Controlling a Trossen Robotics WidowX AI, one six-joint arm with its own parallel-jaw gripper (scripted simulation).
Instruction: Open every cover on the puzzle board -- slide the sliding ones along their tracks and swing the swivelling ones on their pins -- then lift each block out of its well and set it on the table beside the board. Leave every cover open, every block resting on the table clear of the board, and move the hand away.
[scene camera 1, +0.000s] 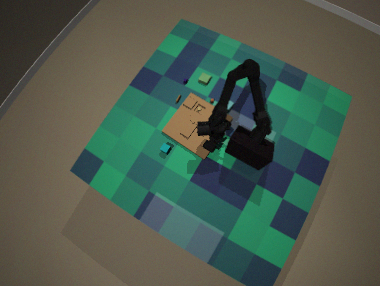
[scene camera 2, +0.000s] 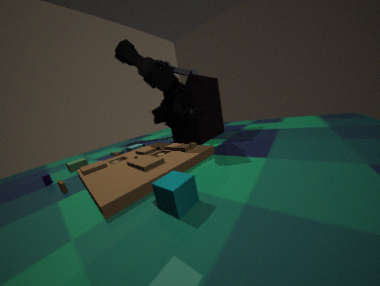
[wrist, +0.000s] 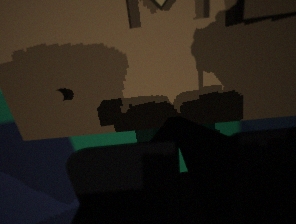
Note:
I see my gripper (scene camera 2: 180, 142) and a cyan block (scene camera 2: 176, 193).
My gripper is seen too in the wrist view (wrist: 174, 123). The wrist view does not show the cyan block: it is out of frame.

